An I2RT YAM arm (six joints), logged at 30 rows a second.
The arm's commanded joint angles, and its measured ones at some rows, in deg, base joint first. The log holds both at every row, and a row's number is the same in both.
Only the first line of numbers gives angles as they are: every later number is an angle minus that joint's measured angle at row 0.
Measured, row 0: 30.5 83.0 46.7 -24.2 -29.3 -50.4
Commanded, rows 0 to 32: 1.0 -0.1 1.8 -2.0 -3.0 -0.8; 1.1 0.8 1.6 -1.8 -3.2 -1.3; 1.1 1.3 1.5 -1.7 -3.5 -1.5; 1.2 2.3 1.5 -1.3 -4.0 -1.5; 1.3 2.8 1.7 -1.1 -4.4 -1.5; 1.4 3.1 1.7 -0.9 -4.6 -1.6; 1.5 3.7 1.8 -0.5 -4.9 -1.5; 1.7 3.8 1.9 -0.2 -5.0 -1.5; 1.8 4.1 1.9 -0.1 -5.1 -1.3; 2.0 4.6 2.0 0.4 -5.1 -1.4; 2.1 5.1 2.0 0.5 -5.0 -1.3; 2.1 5.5 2.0 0.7 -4.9 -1.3; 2.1 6.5 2.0 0.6 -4.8 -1.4; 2.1 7.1 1.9 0.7 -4.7 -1.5; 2.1 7.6 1.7 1.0 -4.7 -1.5; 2.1 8.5 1.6 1.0 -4.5 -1.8; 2.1 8.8 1.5 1.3 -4.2 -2.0; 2.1 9.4 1.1 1.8 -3.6 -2.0; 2.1 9.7 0.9 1.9 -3.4 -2.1; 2.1 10.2 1.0 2.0 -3.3 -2.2; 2.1 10.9 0.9 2.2 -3.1 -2.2; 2.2 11.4 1.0 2.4 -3.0 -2.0; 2.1 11.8 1.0 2.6 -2.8 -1.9; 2.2 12.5 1.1 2.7 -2.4 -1.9; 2.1 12.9 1.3 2.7 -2.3 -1.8; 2.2 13.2 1.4 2.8 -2.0 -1.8; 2.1 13.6 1.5 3.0 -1.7 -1.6; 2.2 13.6 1.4 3.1 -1.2 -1.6; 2.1 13.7 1.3 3.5 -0.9 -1.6; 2.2 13.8 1.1 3.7 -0.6 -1.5; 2.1 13.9 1.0 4.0 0.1 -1.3; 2.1 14.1 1.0 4.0 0.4 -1.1; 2.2 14.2 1.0 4.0 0.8 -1.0
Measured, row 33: 1.8 10.3 2.7 5.0 -3.9 -2.3
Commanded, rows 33 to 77: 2.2 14.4 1.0 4.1 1.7 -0.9; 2.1 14.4 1.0 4.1 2.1 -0.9; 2.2 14.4 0.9 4.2 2.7 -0.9; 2.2 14.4 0.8 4.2 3.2 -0.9; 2.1 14.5 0.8 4.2 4.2 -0.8; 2.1 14.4 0.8 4.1 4.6 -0.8; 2.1 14.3 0.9 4.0 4.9 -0.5; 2.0 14.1 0.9 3.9 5.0 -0.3; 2.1 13.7 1.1 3.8 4.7 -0.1; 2.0 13.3 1.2 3.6 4.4 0.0; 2.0 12.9 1.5 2.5 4.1 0.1; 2.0 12.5 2.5 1.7 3.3 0.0; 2.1 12.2 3.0 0.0 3.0 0.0; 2.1 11.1 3.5 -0.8 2.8 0.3; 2.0 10.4 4.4 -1.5 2.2 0.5; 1.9 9.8 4.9 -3.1 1.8 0.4; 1.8 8.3 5.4 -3.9 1.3 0.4; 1.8 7.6 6.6 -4.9 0.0 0.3; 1.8 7.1 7.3 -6.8 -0.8 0.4; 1.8 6.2 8.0 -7.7 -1.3 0.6; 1.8 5.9 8.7 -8.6 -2.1 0.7; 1.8 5.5 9.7 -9.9 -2.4 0.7; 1.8 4.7 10.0 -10.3 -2.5 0.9; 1.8 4.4 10.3 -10.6 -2.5 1.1; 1.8 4.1 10.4 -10.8 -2.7 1.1; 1.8 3.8 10.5 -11.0 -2.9 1.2; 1.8 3.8 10.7 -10.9 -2.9 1.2; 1.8 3.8 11.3 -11.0 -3.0 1.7; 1.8 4.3 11.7 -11.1 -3.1 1.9; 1.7 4.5 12.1 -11.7 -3.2 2.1; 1.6 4.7 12.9 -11.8 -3.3 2.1; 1.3 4.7 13.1 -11.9 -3.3 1.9; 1.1 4.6 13.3 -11.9 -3.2 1.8; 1.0 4.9 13.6 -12.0 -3.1 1.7; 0.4 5.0 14.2 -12.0 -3.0 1.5; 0.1 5.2 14.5 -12.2 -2.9 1.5; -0.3 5.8 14.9 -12.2 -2.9 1.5; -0.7 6.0 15.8 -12.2 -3.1 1.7; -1.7 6.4 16.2 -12.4 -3.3 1.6; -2.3 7.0 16.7 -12.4 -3.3 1.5; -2.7 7.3 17.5 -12.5 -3.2 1.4; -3.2 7.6 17.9 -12.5 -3.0 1.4; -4.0 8.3 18.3 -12.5 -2.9 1.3; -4.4 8.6 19.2 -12.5 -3.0 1.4; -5.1 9.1 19.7 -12.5 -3.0 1.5
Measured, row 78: -3.7 7.7 17.1 -9.7 -2.4 1.1
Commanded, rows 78 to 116: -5.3 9.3 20.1 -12.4 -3.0 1.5; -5.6 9.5 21.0 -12.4 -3.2 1.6; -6.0 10.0 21.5 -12.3 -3.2 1.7; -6.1 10.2 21.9 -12.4 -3.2 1.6; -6.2 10.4 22.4 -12.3 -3.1 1.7; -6.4 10.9 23.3 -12.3 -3.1 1.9; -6.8 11.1 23.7 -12.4 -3.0 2.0; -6.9 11.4 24.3 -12.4 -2.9 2.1; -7.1 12.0 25.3 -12.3 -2.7 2.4; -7.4 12.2 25.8 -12.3 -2.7 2.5; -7.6 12.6 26.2 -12.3 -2.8 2.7; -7.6 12.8 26.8 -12.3 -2.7 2.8; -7.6 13.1 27.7 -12.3 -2.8 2.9; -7.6 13.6 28.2 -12.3 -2.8 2.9; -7.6 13.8 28.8 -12.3 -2.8 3.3; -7.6 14.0 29.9 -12.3 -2.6 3.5; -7.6 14.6 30.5 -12.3 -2.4 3.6; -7.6 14.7 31.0 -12.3 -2.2 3.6; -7.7 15.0 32.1 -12.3 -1.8 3.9; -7.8 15.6 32.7 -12.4 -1.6 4.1; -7.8 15.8 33.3 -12.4 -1.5 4.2; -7.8 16.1 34.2 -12.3 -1.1 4.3; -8.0 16.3 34.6 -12.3 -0.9 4.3; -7.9 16.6 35.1 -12.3 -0.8 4.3; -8.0 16.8 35.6 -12.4 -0.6 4.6; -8.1 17.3 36.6 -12.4 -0.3 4.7; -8.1 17.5 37.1 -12.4 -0.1 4.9; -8.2 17.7 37.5 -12.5 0.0 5.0; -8.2 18.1 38.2 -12.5 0.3 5.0; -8.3 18.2 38.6 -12.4 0.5 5.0; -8.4 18.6 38.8 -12.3 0.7 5.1; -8.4 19.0 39.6 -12.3 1.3 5.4; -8.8 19.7 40.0 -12.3 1.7 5.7; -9.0 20.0 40.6 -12.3 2.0 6.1; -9.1 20.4 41.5 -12.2 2.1 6.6; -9.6 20.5 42.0 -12.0 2.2 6.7; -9.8 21.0 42.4 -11.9 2.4 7.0; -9.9 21.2 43.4 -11.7 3.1 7.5; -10.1 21.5 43.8 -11.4 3.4 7.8
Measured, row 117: -9.3 20.9 40.8 -10.5 1.7 6.0
